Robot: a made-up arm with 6 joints.
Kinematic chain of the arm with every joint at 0, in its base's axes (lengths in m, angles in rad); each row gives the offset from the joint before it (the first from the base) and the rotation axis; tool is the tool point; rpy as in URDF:
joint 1: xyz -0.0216 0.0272 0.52 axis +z
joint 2: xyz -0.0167 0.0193 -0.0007 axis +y
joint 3: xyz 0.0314 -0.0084 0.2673 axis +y
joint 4: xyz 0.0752 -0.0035 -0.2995 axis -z
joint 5: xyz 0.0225 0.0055 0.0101 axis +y
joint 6: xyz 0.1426 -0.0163 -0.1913 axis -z
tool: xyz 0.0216 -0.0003 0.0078 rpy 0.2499 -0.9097 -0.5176
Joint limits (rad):
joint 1: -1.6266..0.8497
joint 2: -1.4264..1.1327
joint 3: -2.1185..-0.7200
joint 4: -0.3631..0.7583
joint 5: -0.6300..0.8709
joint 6: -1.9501..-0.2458
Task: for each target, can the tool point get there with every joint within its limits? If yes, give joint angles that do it. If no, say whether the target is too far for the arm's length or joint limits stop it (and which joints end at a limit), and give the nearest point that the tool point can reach.
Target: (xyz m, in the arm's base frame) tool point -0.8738 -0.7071 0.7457
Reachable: no: too far | nearest point -0.5706 -0.4458 0.7898 | short by 0.403 m
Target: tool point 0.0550 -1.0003 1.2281
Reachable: no: too far | nearest point 0.0262 -0.6140 0.9659 | short by 0.468 m
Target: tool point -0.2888 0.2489 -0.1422
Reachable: no: joint limits stop it (at a limit: joint 1, joint 2, joint 3, joint 4) | nearest point 0.0498 0.1676 0.0699 | short by 0.408 m
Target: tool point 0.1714 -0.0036 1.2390
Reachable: yes | joints -0.0055 -0.3998 -1.7307 0.2055 0.0875 -0.3904
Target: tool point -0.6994 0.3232 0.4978
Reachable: no: joint limits stop it (at a limit: joint 2, joint 3, joint 5, joint 6) | nearest point -0.6829 0.3160 0.7700 | short by 0.273 m
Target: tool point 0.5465 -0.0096 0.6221
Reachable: yes | joints -0.0619 0.1143 -1.0746 0.1308 0.4084 -0.7381
